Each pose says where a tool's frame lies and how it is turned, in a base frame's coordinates. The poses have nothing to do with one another.
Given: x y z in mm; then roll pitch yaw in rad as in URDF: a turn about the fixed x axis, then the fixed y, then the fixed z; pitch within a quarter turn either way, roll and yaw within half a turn.
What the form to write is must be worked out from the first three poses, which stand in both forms.
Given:
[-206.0 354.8 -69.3 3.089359 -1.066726 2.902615]
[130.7 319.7 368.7 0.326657 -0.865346 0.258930]
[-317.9 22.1 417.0 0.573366 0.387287 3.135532]
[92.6 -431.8 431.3 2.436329 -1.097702 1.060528]
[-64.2 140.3 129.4 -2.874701 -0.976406 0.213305]
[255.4 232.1 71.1 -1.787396 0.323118 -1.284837]
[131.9 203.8 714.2 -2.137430 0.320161 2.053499]
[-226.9 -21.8 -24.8 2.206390 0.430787 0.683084]
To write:
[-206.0 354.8 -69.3 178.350 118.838 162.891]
[130.7 319.7 368.7 164.716 52.114 -141.175]
[-317.9 22.1 417.0 53.060 38.935 119.976]
[92.6 -431.8 431.3 161.644 110.301 17.041]
[-64.2 140.3 129.4 -169.892 122.696 30.485]
[255.4 232.1 71.1 -71.075 101.759 20.381]
[131.9 203.8 714.2 -68.546 120.632 -141.020]
[-226.9 -21.8 -24.8 60.269 122.644 -67.984]

